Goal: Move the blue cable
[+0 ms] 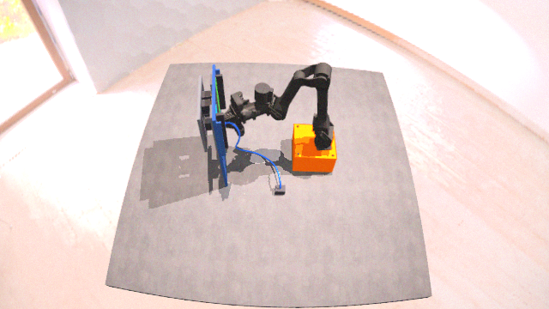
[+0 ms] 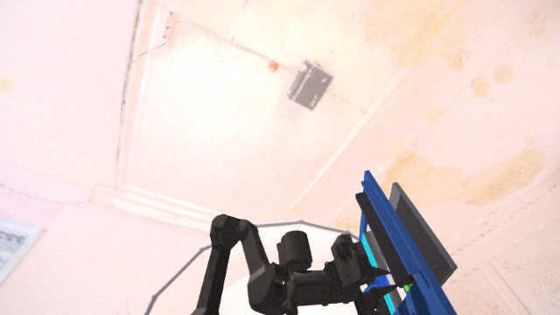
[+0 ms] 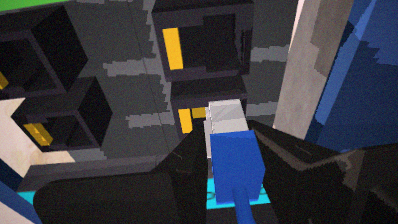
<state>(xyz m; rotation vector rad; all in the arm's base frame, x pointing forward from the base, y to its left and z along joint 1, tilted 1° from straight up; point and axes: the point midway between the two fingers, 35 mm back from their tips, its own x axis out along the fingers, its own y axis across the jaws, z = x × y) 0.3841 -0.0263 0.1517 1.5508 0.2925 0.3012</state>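
Now: gripper tip right at the cable plug. The rest, counted from my gripper tip: black block (240 mm below, 220 mm behind, 160 mm to the left).
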